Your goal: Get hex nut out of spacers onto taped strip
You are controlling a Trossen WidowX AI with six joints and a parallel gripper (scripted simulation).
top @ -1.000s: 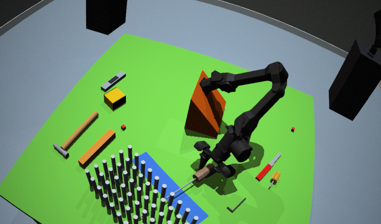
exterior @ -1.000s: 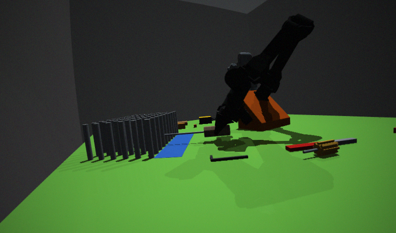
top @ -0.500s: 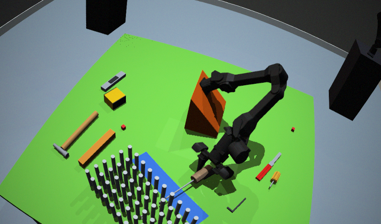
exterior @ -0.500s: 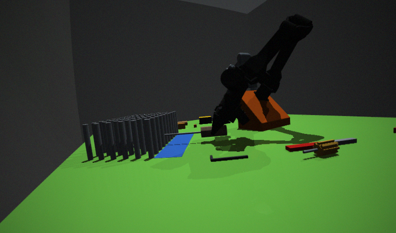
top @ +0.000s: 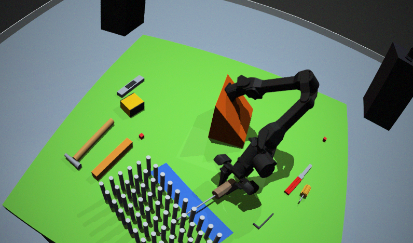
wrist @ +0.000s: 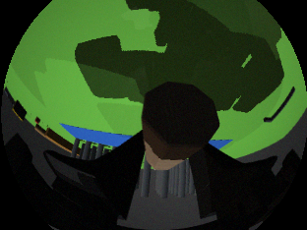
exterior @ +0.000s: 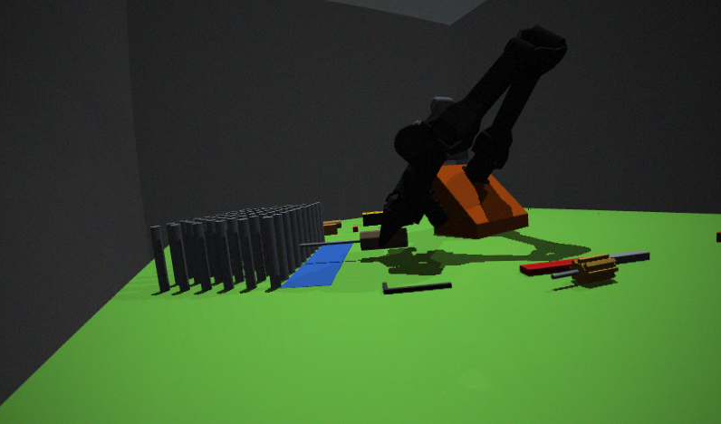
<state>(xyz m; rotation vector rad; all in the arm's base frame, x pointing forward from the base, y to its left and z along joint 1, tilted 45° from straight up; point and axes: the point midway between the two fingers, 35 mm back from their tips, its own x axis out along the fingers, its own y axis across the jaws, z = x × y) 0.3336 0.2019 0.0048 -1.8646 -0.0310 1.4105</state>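
The blue taped strip lies 90 mm ahead of my gripper tip, 80 mm to the right of it and 30 mm below it. The rest, counted from my gripper tip: yellow screwdriver 310 mm to the left, 150 mm behind, 10 mm below; then brown-handled screwdriver 90 mm ahead, 40 mm to the right; then hex nut 260 mm ahead, 120 mm to the right, 30 mm below.
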